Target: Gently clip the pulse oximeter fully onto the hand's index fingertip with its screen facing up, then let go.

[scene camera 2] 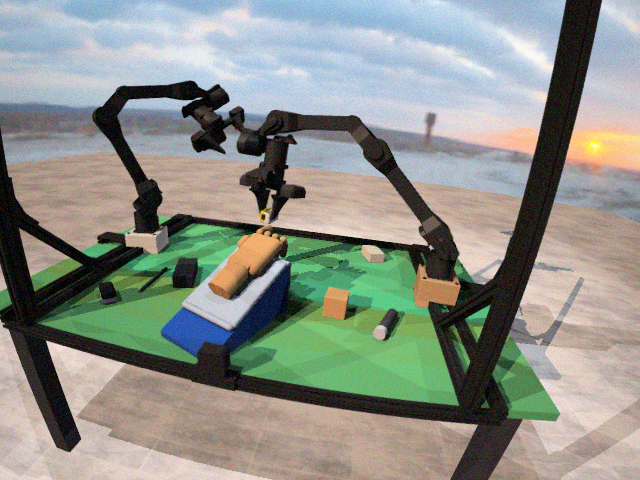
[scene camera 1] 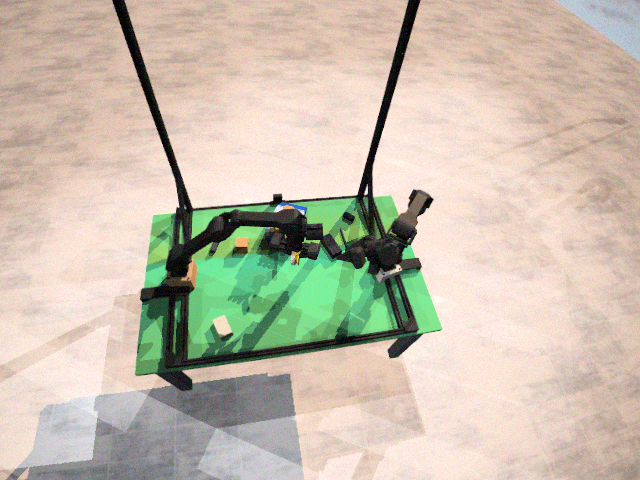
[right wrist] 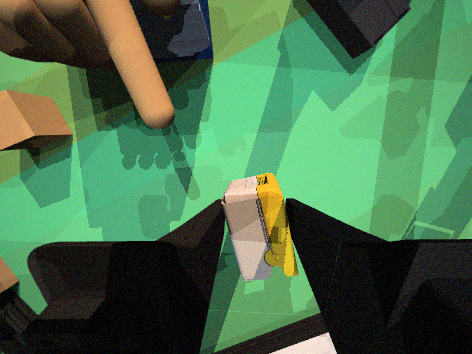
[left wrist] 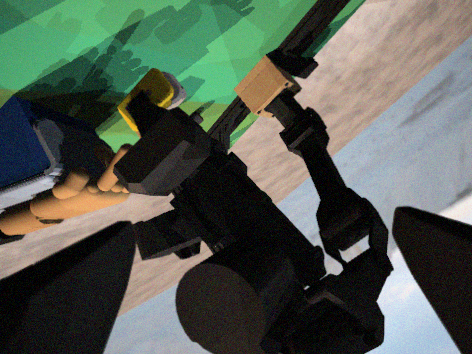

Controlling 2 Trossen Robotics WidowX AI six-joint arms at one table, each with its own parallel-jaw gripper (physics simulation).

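Where they show: left gripper, fingertip midpoint: (scene camera 2: pixel 236 145) (scene camera 1: pixel 341 253) (left wrist: pixel 264 227); right gripper, fingertip midpoint: (scene camera 2: pixel 267 217) (scene camera 1: pixel 295 255) (right wrist: pixel 255 205) (left wrist: pixel 142 107); left arm's base at its link origin: (scene camera 2: pixel 146 229); right arm's base at its link origin: (scene camera 2: pixel 438 274) (scene camera 1: pixel 179 269) (left wrist: pixel 279 101).
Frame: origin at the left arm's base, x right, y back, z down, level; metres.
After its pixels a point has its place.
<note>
The white and yellow pulse oximeter (scene camera 1: pixel 295 257) @(x 0.099, y -0.396, z -0.118 m) (scene camera 2: pixel 265 214) @(x 0.133, y -0.385, z -0.112 m) (left wrist: pixel 151 96) @(x 0.092, y -0.383, z -0.109 m) (right wrist: pixel 257 227) @(x 0.115, y -0.392, z -0.117 m) is held on edge between the fingertips of my right gripper (scene camera 2: pixel 267 214) @(x 0.117, y -0.389, z -0.099 m) (right wrist: pixel 255 205) @(x 0.117, y -0.389, z -0.099 m), which is shut on it. The white half faces one finger, the yellow half the other. The tan hand (scene camera 2: pixel 254 254) @(x 0.334, y -0.377, z -0.082 m) (left wrist: pixel 75 200) @(x 0.276, y -0.354, z -0.091 m) lies on a sloped support. In the right wrist view its extended index finger (right wrist: pixel 137 70) points toward the lower right, its tip up and left of the oximeter and apart from it. My left gripper is open and empty, high up beside the right arm.
The blue wedge (scene camera 2: pixel 180 330) @(x 0.451, y -0.247, z 0.034 m) with a pale pad bears the hand. An orange cube (scene camera 1: pixel 241 244) @(x 0.312, y -0.569, z 0.009 m) (scene camera 2: pixel 336 303) @(x 0.349, y -0.560, z 0.019 m), a dark cylinder (scene camera 2: pixel 385 324) @(x 0.407, y -0.660, z 0.033 m), a cream block (scene camera 1: pixel 222 327) @(x -0.022, y -0.737, z 0.029 m) (scene camera 2: pixel 372 253) @(x 0.020, y -0.724, z 0.029 m), a black box (scene camera 2: pixel 185 272) @(x 0.226, y -0.193, z 0.025 m), a pen (scene camera 2: pixel 153 279) @(x 0.224, y -0.105, z 0.052 m) and a small black object (scene camera 2: pixel 108 292) @(x 0.341, y -0.047, z 0.029 m) are on the table.
</note>
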